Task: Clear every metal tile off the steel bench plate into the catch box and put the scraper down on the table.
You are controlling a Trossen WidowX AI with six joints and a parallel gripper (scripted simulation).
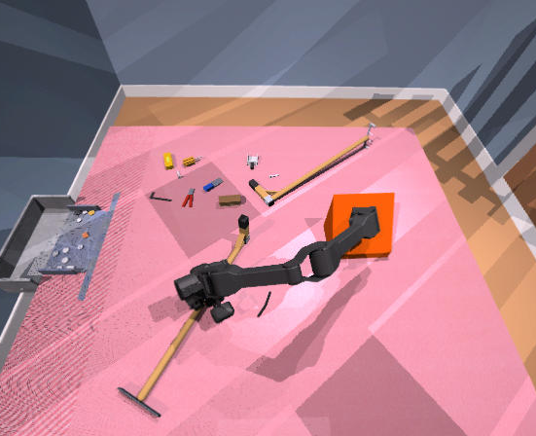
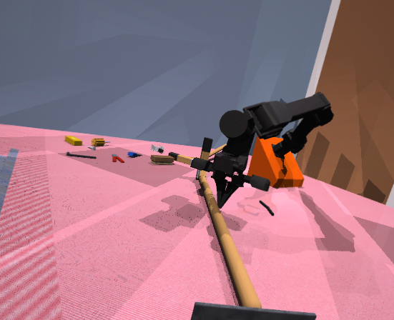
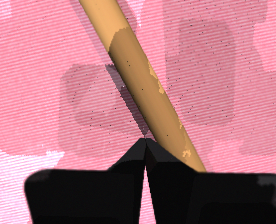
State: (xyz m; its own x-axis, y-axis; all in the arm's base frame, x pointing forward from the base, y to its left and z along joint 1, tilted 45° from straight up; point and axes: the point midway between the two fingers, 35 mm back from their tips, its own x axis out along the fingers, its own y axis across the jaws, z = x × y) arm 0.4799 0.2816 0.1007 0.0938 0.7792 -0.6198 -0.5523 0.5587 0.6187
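The long scraper lies 3 cm ahead of my gripper tip, 1 cm to the left of it and 5 cm above it. From my gripper tip the other things lie so: wooden block: 3 cm behind, 42 cm to the right; black strip: 18 cm behind, 1 cm below; blue tool: 6 cm ahead, 50 cm to the right.
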